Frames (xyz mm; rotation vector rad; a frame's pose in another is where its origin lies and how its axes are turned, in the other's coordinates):
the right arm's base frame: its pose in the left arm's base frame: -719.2 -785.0 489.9 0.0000 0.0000 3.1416
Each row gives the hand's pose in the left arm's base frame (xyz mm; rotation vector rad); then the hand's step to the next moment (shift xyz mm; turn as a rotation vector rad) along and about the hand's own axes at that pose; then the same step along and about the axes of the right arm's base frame.
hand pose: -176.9 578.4 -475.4 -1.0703 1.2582 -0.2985
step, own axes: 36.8 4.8 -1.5 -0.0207 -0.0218 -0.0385
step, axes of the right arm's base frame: -9.6 24.2 -26.4 0.0329 0.0153 0.0327
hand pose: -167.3 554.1 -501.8 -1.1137 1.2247 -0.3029
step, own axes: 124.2 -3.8 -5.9 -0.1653 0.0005 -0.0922
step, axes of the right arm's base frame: -42.9 93.6 -69.9 0.1411 -0.0711 0.1042
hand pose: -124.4 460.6 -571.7 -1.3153 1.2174 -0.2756
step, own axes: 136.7 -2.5 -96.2 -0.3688 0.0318 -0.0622
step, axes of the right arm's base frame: 18.3 159.1 -48.0 0.2156 -0.2514 0.1767
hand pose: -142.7 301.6 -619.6 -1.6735 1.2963 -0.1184
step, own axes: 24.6 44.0 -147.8 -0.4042 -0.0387 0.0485
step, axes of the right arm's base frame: 106.7 109.0 33.4 0.1171 -0.3445 0.1866
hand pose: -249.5 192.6 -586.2 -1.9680 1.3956 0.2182
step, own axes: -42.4 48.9 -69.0 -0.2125 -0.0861 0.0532
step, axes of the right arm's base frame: 77.5 19.3 50.7 -0.0032 -0.2097 0.1069
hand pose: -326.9 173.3 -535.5 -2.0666 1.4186 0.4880
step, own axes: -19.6 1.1 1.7 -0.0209 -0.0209 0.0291
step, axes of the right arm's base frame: 8.2 -14.9 10.0 -0.0125 -0.0393 -0.0046
